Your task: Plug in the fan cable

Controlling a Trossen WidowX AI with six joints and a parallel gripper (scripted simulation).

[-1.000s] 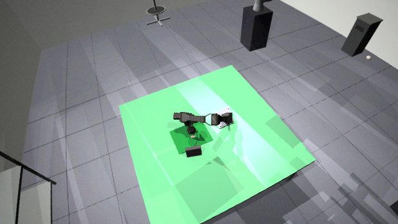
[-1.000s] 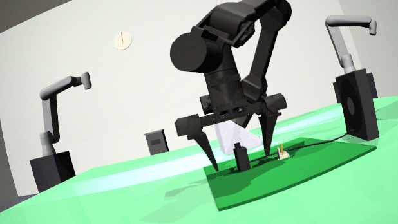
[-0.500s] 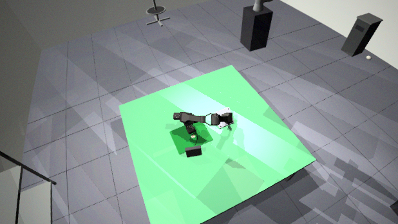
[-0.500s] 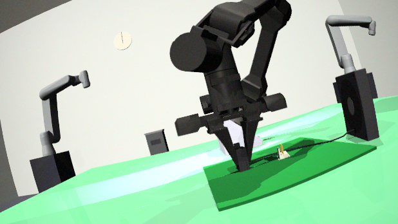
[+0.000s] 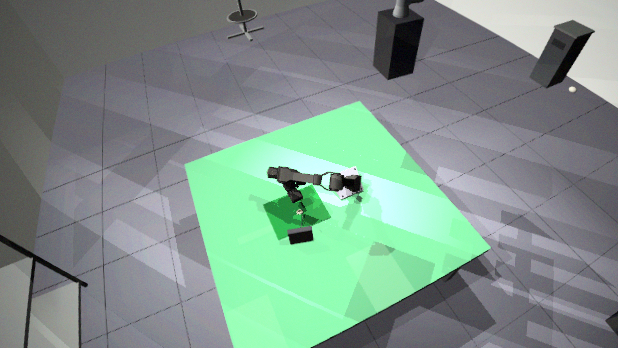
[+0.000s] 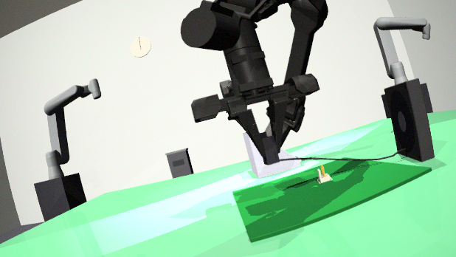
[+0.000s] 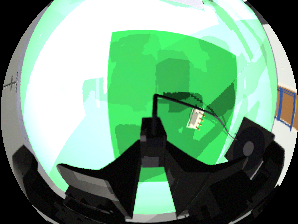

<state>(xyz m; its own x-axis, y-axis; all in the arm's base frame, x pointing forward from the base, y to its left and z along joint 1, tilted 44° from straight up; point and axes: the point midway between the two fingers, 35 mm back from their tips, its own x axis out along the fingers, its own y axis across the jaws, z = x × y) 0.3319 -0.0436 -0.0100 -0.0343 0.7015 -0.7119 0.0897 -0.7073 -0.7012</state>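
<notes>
The cream four-pin fan header lies 10 mm behind my gripper tip, 80 mm to the left of it and 70 mm below it. Also, from my gripper tip: dark green board: 60 mm to the left, 80 mm below; then black fan: 40 mm ahead, 220 mm to the left, 10 mm below; then black plug: 10 mm behind, 10 mm above.
</notes>
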